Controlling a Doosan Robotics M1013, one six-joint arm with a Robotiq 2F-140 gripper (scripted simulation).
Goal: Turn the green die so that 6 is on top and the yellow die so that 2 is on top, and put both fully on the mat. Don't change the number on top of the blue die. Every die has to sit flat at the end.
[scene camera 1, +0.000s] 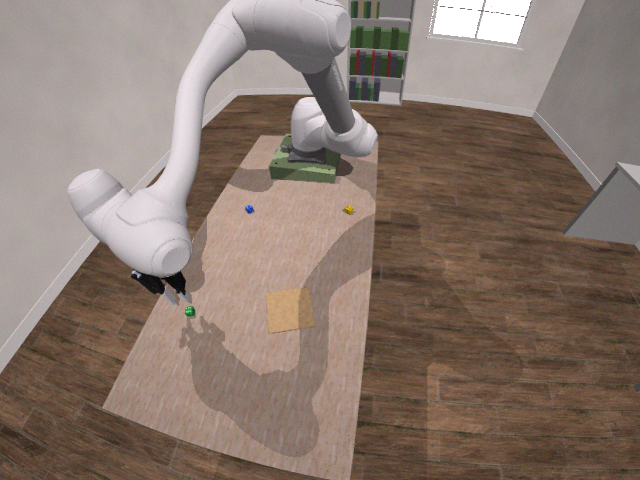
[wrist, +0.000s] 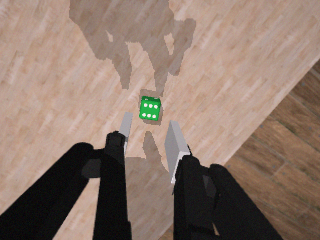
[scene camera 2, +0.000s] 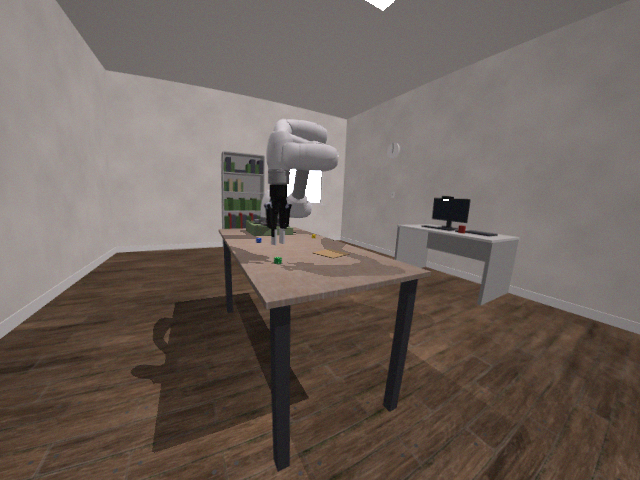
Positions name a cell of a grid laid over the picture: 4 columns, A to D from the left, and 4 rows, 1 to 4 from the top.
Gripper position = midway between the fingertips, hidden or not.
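You'd find my gripper (scene camera 2: B3) in that view, and I can see the gripper (scene camera 1: B3) and the gripper (wrist: B3) as well. There's also a tan mat (scene camera 1: B3), but in the wrist view the mat is out of frame.
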